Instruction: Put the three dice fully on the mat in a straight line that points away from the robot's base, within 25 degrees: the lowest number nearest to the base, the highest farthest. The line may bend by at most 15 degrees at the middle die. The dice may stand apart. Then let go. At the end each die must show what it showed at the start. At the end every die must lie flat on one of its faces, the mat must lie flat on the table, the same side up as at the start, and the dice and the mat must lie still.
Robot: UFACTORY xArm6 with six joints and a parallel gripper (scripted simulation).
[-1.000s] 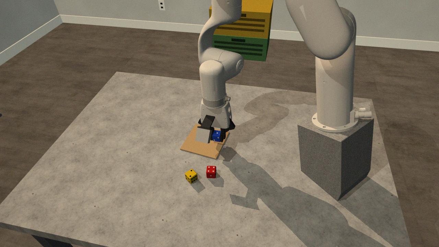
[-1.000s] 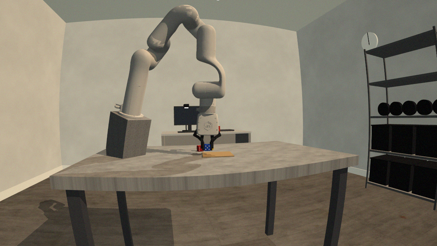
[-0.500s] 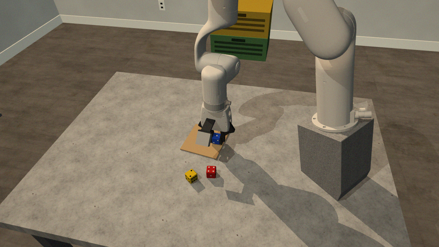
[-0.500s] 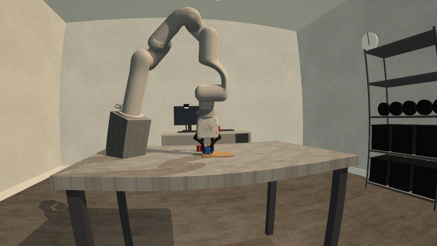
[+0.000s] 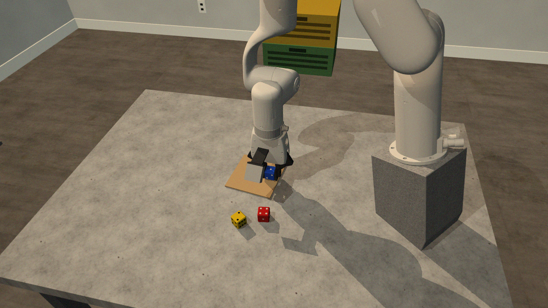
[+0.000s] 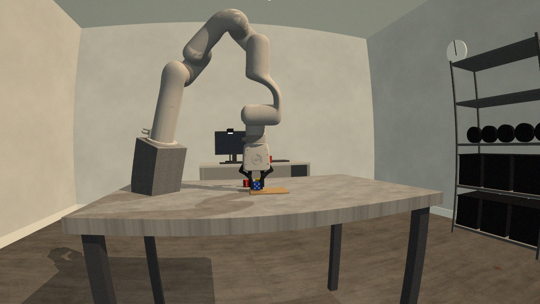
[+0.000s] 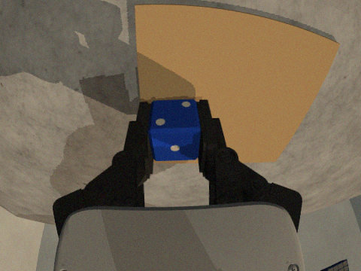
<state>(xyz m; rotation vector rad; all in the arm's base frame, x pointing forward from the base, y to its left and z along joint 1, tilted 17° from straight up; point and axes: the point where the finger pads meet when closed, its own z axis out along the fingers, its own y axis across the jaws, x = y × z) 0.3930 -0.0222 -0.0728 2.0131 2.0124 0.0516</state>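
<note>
The blue die is 10 mm below my hand. Round my hand: red die: 20 mm behind, 140 mm to the left, 20 mm below; yellow die: 40 mm ahead, 170 mm to the left, 20 mm below; mat: 50 mm ahead, 30 mm below.
</note>
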